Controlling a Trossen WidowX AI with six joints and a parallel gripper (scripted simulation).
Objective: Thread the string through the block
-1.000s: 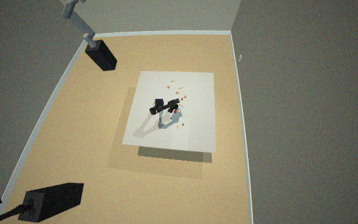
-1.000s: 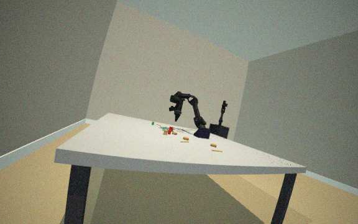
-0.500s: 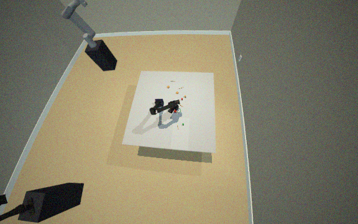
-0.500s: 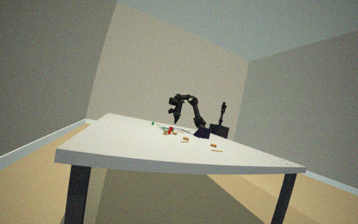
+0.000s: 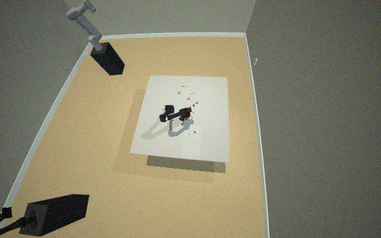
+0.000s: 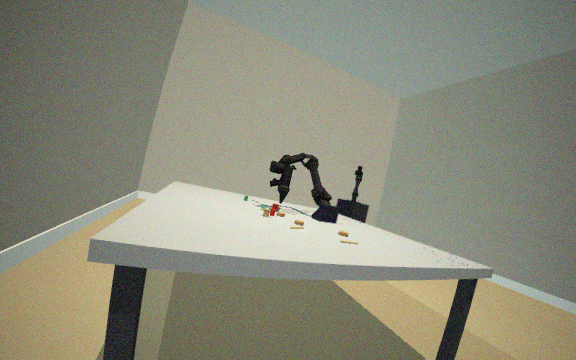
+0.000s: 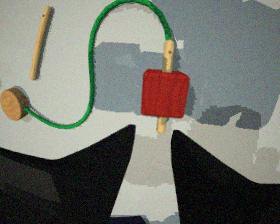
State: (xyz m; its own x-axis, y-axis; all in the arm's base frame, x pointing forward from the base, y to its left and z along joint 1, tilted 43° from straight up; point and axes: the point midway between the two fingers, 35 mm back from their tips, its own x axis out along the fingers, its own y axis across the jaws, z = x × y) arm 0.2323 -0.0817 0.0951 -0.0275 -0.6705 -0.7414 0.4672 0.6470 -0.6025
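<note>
Now: the red block 30 mm below my gripper tip, 20 mm ahead of it and 10 mm to the right of it. From my gripper tip the other things lie so: round wooden button: 160 mm to the left, 70 mm ahead, 40 mm below; green object: 220 mm to the right, 120 mm ahead, 30 mm below.
</note>
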